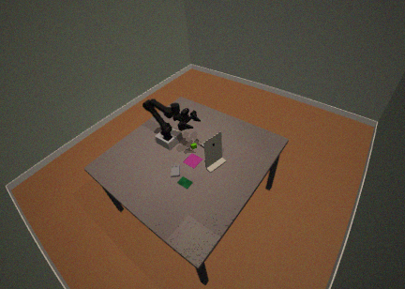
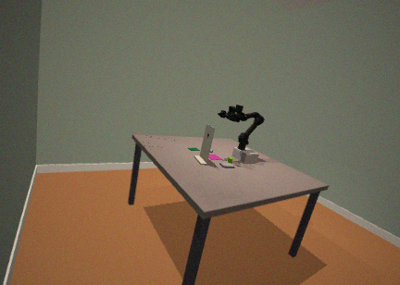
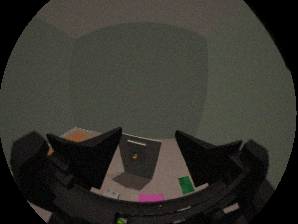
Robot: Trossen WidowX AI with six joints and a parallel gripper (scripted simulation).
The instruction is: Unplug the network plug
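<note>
My gripper tip is 10 cm short of the network plug, 3 cm to the right of it and 17 cm above it. Also, from my gripper tip: magenta square: 6 cm behind, 4 cm to the right, 39 cm below; upright pale panel: 12 cm ahead, 3 cm to the left, 25 cm below; green cube: 14 cm behind, 8 cm to the left, 37 cm below.
</note>
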